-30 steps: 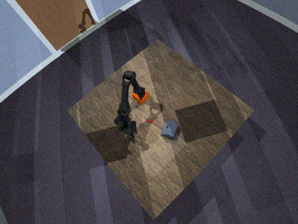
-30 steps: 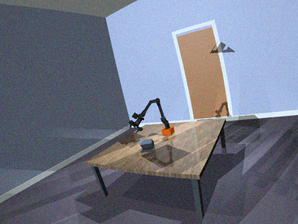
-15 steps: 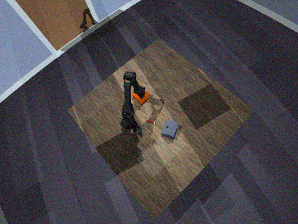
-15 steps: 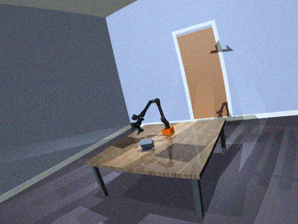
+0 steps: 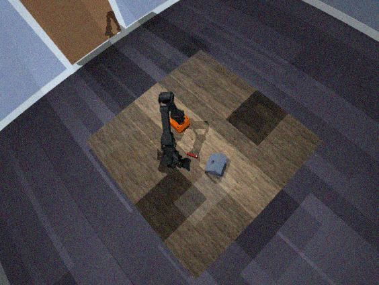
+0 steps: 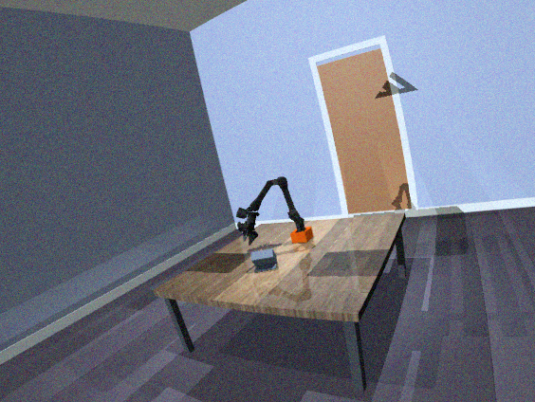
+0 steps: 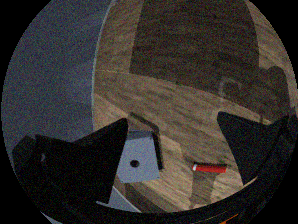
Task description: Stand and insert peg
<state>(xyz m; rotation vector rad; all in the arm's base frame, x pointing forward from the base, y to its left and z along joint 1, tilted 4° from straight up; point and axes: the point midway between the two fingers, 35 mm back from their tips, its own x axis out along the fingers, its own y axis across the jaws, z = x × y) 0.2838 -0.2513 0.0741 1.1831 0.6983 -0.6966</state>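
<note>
My gripper tip is now 13 cm to the right of the red peg, 11 cm above it and 5 cm past it. The rest, counted from my gripper tip: sloped panel: 17 cm to the left, 11 cm ahead, 6 cm below.
</note>
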